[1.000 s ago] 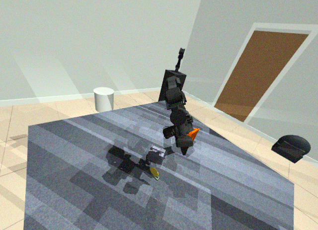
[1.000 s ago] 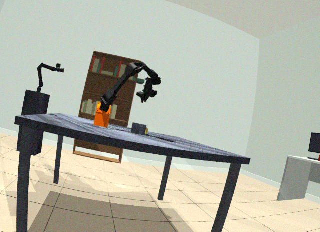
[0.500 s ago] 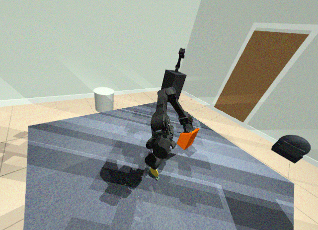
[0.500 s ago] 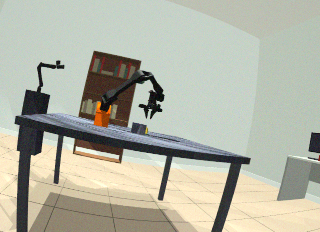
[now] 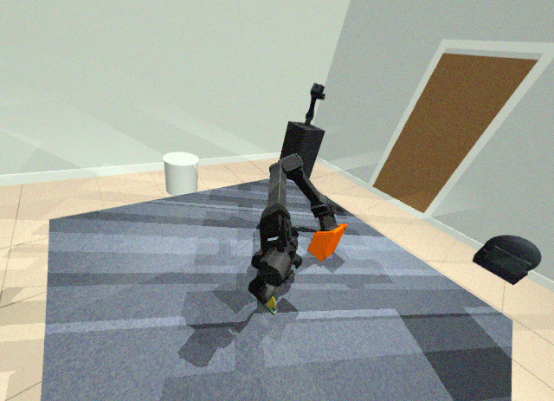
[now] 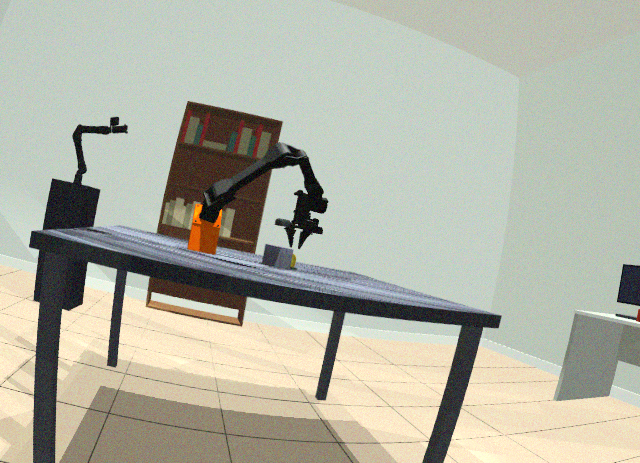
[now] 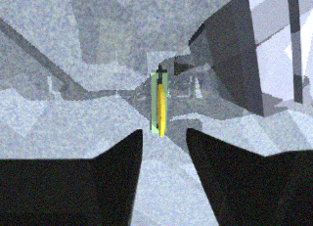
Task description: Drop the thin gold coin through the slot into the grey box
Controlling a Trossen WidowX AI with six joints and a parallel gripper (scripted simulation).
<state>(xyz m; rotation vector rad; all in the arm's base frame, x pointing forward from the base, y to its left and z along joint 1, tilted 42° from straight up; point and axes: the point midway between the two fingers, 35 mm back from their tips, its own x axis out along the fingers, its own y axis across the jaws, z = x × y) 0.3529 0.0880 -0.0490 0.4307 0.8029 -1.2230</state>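
My gripper tip is now 5 cm above the gold coin.
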